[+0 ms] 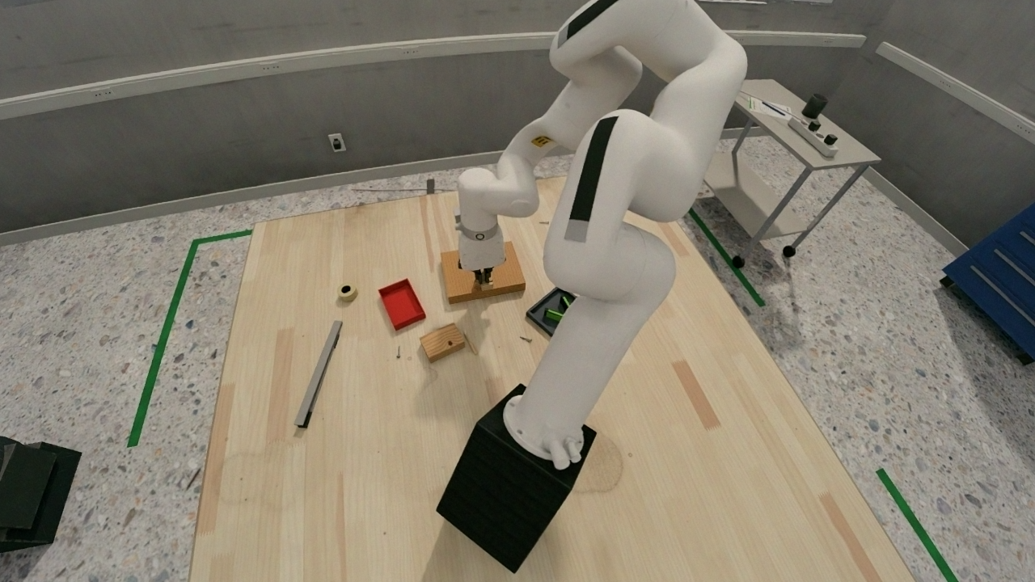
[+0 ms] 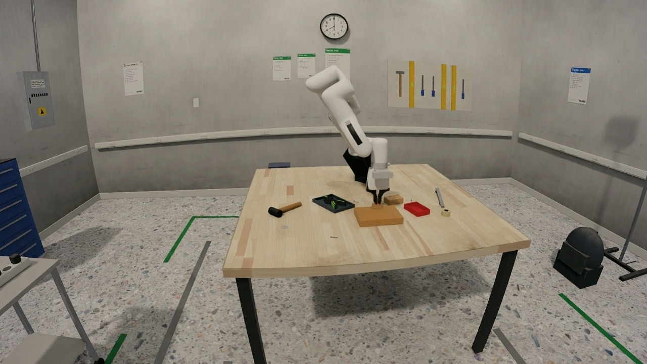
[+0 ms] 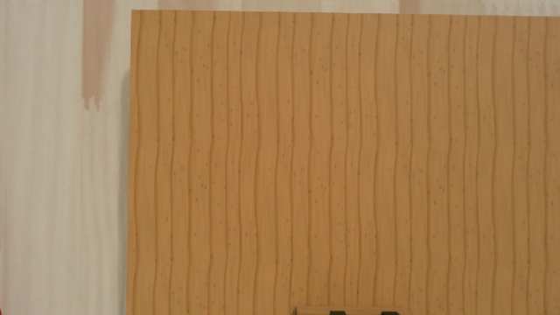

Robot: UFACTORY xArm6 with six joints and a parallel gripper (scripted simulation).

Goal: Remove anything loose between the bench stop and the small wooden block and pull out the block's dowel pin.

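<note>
The dowel pin is 2 cm below my hand. Also, from my hand: small wooden block (3 cm below); red tray (21 cm to the left, 7 cm below); thin dowel (15 cm behind, 6 cm to the left, 7 cm below).
</note>
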